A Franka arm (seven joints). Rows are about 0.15 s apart.
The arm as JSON. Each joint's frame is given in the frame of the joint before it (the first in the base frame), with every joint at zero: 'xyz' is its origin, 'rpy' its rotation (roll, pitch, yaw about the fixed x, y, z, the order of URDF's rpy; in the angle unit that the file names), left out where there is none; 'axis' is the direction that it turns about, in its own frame. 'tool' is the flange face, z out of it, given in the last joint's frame.
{
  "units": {
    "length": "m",
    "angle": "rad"
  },
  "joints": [
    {
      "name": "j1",
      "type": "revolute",
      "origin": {
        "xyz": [
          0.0,
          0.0,
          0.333
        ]
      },
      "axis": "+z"
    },
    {
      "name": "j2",
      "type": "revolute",
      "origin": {
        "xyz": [
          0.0,
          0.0,
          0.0
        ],
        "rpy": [
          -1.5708,
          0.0,
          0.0
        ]
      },
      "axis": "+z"
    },
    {
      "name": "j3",
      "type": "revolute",
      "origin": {
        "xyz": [
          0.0,
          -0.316,
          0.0
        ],
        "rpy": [
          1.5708,
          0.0,
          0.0
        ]
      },
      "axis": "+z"
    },
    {
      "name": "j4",
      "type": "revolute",
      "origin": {
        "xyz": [
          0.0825,
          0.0,
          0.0
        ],
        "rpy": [
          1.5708,
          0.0,
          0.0
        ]
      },
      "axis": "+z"
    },
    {
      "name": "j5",
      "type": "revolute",
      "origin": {
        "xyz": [
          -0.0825,
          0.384,
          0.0
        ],
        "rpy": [
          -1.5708,
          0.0,
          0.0
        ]
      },
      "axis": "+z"
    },
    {
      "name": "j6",
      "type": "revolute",
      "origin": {
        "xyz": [
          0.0,
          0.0,
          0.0
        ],
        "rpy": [
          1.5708,
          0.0,
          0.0
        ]
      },
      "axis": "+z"
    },
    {
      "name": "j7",
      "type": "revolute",
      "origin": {
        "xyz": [
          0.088,
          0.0,
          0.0
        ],
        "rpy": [
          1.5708,
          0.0,
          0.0
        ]
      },
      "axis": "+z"
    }
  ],
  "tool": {
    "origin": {
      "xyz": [
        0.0,
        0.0,
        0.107
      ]
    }
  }
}
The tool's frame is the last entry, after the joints.
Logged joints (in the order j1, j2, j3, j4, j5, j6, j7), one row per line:
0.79 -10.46 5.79 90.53 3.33 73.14 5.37
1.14 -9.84 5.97 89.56 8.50 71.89 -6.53
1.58 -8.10 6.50 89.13 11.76 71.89 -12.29
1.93 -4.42 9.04 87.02 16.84 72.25 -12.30
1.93 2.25 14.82 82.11 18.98 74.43 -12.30
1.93 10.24 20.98 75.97 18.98 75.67 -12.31
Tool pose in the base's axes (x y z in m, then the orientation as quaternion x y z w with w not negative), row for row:
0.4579 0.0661 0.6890 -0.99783 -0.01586 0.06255 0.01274
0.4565 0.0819 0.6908 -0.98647 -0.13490 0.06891 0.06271
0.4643 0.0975 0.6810 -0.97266 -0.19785 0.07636 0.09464
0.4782 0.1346 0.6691 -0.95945 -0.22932 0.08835 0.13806
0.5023 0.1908 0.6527 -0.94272 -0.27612 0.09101 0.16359
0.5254 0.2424 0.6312 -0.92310 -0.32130 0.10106 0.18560
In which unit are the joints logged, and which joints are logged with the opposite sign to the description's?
The joints are logged in degrees. Opposite sign: j4.
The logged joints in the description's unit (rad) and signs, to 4 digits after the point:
0.0138 -0.1826 0.1011 -1.5800 0.0581 1.2765 0.0937
0.0199 -0.1717 0.1042 -1.5631 0.1484 1.2547 -0.1140
0.0276 -0.1414 0.1134 -1.5556 0.2053 1.2547 -0.2145
0.0337 -0.0771 0.1578 -1.5188 0.2939 1.2610 -0.2147
0.0337 0.0393 0.2587 -1.4331 0.3313 1.2990 -0.2147
0.0337 0.1787 0.3662 -1.3259 0.3313 1.3207 -0.2149

